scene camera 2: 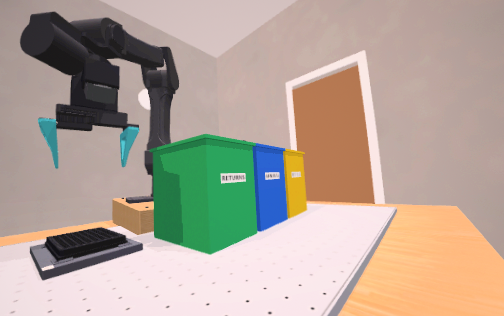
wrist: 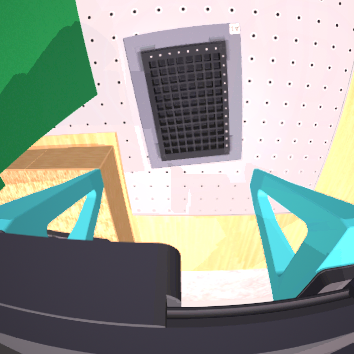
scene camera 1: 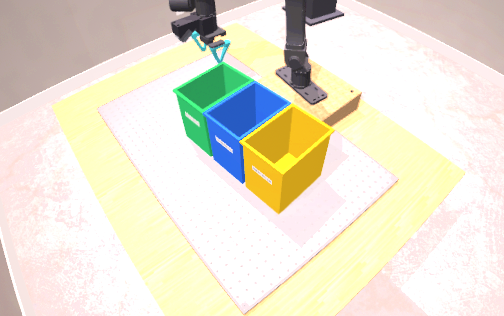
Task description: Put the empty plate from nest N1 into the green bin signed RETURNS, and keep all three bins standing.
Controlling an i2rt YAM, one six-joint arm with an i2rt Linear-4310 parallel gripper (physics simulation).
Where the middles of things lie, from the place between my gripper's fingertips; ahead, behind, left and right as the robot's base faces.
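The grey nest [scene camera 2: 42,257] is 14 cm below my hand, 1 cm ahead of it and 1 cm to the right of it. Counted from my hand too, the green bin [scene camera 2: 203,187] is 18 cm to the left, 8 cm ahead and 5 cm below, while the blue bin [scene camera 1: 234,118] is 30 cm to the left, 6 cm ahead and 5 cm below. The black plate [scene camera 2: 76,244] is 12 cm below my hand, 1 cm to the right of it and 1 cm ahead of it.
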